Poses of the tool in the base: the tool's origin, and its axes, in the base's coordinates. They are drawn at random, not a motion.
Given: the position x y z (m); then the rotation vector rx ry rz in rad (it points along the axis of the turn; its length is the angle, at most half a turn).
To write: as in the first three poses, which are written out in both.
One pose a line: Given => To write
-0.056, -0.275, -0.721, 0.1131, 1.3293, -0.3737 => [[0.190, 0.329, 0.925, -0.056], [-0.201, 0.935, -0.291, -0.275], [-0.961, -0.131, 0.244, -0.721], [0, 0, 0, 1]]
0.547, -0.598, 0.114, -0.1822, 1.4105, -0.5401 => [[0.063, 0.249, 0.966, 0.547], [-0.460, 0.867, -0.193, -0.598], [-0.886, -0.432, 0.169, 0.114], [0, 0, 0, 1]]
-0.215, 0.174, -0.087, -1.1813, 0.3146, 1.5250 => [[0.128, -0.857, -0.499, -0.215], [0.590, -0.339, 0.733, 0.174], [-0.797, -0.388, 0.462, -0.087], [0, 0, 0, 1]]
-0.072, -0.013, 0.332, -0.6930, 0.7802, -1.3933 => [[0.016, 0.580, 0.814, -0.072], [-0.997, 0.066, -0.027, -0.013], [-0.069, -0.812, 0.580, 0.332], [0, 0, 0, 1]]
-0.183, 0.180, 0.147, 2.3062, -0.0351, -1.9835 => [[0.152, 0.047, -0.987, -0.183], [-0.082, -0.995, -0.060, 0.180], [-0.985, 0.090, -0.147, 0.147], [0, 0, 0, 1]]
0.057, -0.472, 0.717, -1.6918, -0.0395, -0.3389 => [[0.955, 0.220, 0.200, 0.057], [-0.168, -0.154, 0.974, -0.472], [0.245, -0.963, -0.110, 0.717], [0, 0, 0, 1]]
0.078, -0.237, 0.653, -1.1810, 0.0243, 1.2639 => [[0.381, -0.732, -0.564, 0.078], [0.710, -0.158, 0.686, -0.237], [-0.592, -0.662, 0.460, 0.653], [0, 0, 0, 1]]
